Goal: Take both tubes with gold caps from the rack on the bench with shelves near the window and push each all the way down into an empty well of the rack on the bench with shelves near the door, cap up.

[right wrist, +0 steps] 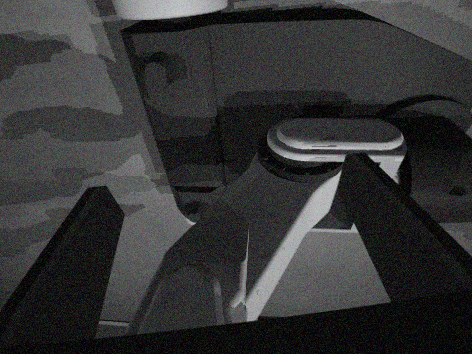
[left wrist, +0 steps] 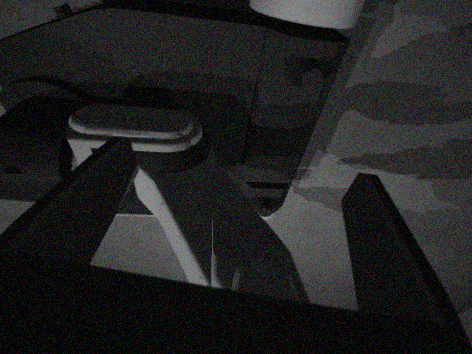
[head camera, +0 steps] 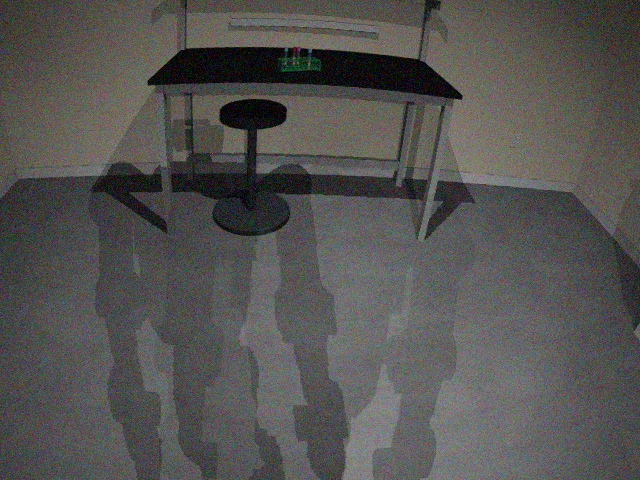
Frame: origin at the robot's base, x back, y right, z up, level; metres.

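Seen in the pictures: left gripper, fingertip midpoint: [left wrist: 240, 170]; right gripper, fingertip midpoint: [right wrist: 228, 185].
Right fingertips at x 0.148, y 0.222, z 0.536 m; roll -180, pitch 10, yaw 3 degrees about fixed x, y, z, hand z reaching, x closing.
Observation:
A point is followed by its place in that frame.
A green rack [head camera: 299, 64] {x -2.062, y 0.006, z 0.943 m} stands far off on a black-topped bench [head camera: 232, 72] {x -1.975, y -0.313, z 0.915 m} with uprights for shelves, across the floor. Several tubes stand upright in the rack, with caps that look blue, red and purple; no gold cap can be made out at this distance. Whether this bench is the one near the window or the door cannot be told, as neither shows in the head view. My left gripper [left wrist: 240, 170] {x 0.145, y -0.234, z 0.538 m} is open and empty beside the robot's own body. My right gripper [right wrist: 228, 185] {x 0.148, y 0.222, z 0.536 m} is open and empty on the other side of the body. Both are far from the rack.
A round black stool [head camera: 252, 112] {x -2.088, y -0.219, z 0.661 m} stands in front of the bench, left of its middle. The bench has grey legs [head camera: 435, 170] {x -1.937, y 0.750, z 0.464 m} at its corners. A pale strip [head camera: 305, 25] {x -2.607, y 0.026, z 1.076 m} runs along the wall above the bench top. Shadows of the robot lie across the grey floor [head camera: 516, 361] {x -1.018, y 1.066, z 0.001 m}.

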